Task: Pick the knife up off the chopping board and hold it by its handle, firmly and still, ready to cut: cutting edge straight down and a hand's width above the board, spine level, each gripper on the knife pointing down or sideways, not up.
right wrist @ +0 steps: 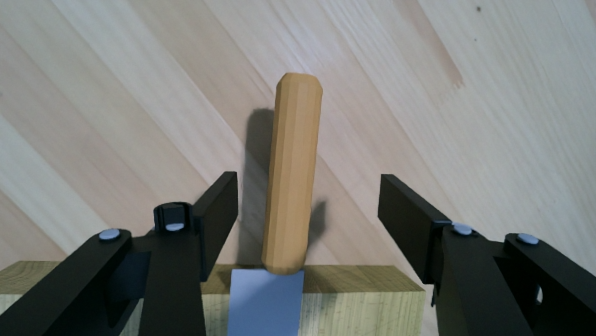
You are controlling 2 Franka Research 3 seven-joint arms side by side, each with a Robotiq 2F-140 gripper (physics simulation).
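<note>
The knife's tan, faceted wooden handle [293,165] sticks out past the edge of the chopping board [365,307], over the table, in the right wrist view. The blue-grey blade [265,306] shows its broad side on the board at the bottom edge; the rest of the blade is out of frame. My right gripper [308,194] is open, with one black finger on each side of the handle and a gap on both sides; the gap to the right finger is wider. The left gripper does not show.
A pale wooden table top [475,125] with diagonal planks lies beyond the board and beneath the handle. Dark shadows fall on it on both sides of the handle. The board's edge runs across the bottom of the view, behind the left finger.
</note>
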